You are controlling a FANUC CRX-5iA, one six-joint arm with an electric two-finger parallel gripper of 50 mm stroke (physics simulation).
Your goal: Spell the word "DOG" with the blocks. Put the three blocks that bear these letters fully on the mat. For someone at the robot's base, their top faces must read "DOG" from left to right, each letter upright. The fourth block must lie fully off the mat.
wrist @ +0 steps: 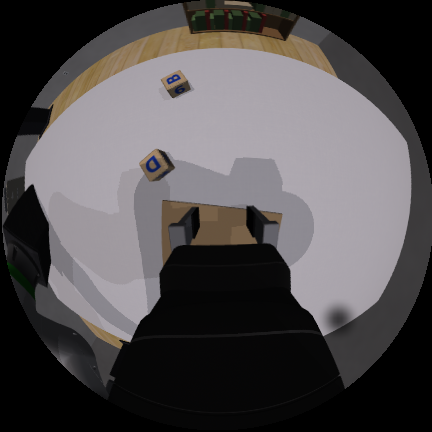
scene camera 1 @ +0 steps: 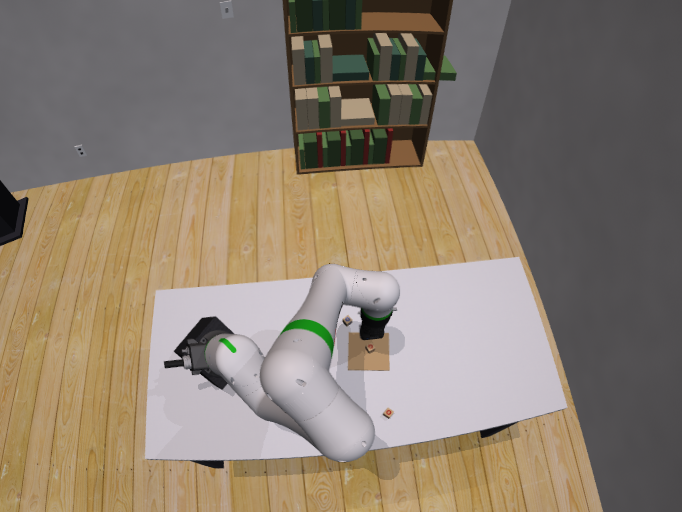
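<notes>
My gripper (scene camera 1: pixel 371 337) (wrist: pixel 222 215) is open and empty, above the far part of the brown mat (scene camera 1: pixel 355 362) (wrist: pixel 171 212). A block with a small red letter (scene camera 1: pixel 370 348) lies on the mat, just in front of the gripper in the scene view; the gripper body hides it in the wrist view. The D block (scene camera 1: pixel 347 320) (wrist: pixel 153 165), blue letter up, lies off the mat beyond its far left corner, turned askew. The B block (wrist: pixel 175 83) lies farther back; the arm hides it in the scene view. Another red-lettered block (scene camera 1: pixel 388 412) lies off the mat near the table's front edge, its letter too small to read surely.
The white table (scene camera 1: pixel 468 330) (wrist: pixel 350 175) carries the mat and blocks. The robot's base (scene camera 1: pixel 212 325) is at the table's left end, and its arm (scene camera 1: pixel 314 380) spans the left of the mat. A bookshelf (scene camera 1: pixel 360 169) stands behind the table.
</notes>
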